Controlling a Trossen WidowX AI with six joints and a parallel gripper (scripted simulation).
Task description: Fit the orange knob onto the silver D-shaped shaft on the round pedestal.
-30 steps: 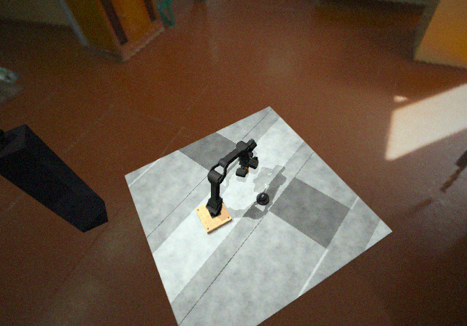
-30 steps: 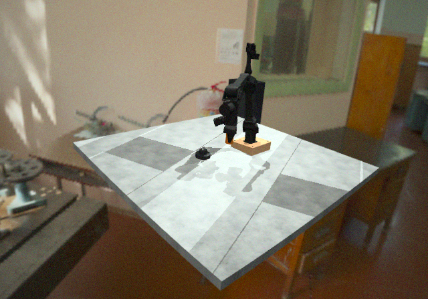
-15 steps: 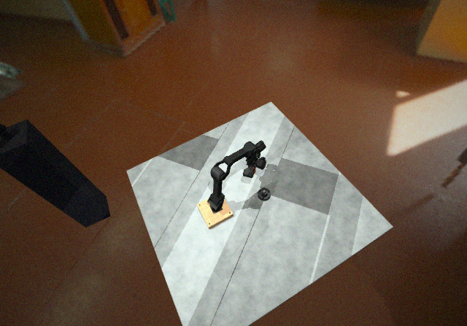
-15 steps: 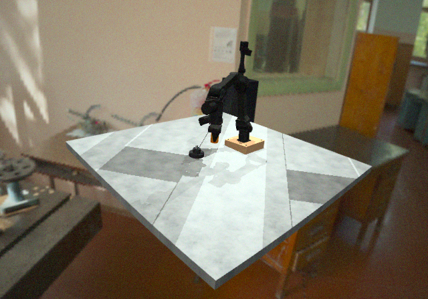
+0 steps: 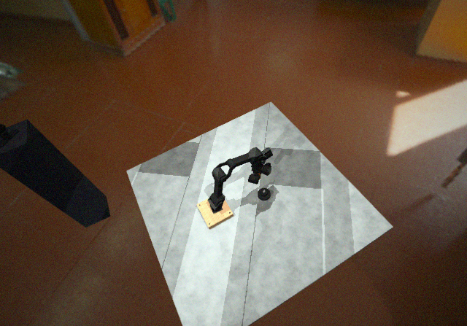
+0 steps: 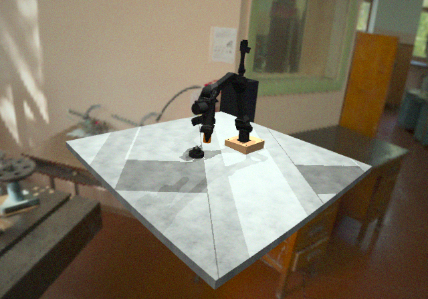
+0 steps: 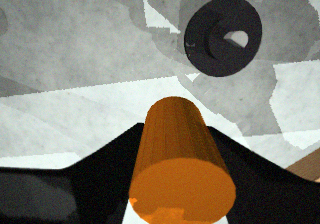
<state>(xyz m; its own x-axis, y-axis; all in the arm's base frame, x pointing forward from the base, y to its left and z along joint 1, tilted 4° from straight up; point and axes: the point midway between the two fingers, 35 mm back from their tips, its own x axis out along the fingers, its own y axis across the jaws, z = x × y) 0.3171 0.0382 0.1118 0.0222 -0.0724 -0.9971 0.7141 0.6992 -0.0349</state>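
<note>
Right now the dark round pedestal is 8 cm to the right of my gripper tip and 9 cm below it. Round my gripper tip: orange knob: 3 cm above.
</note>
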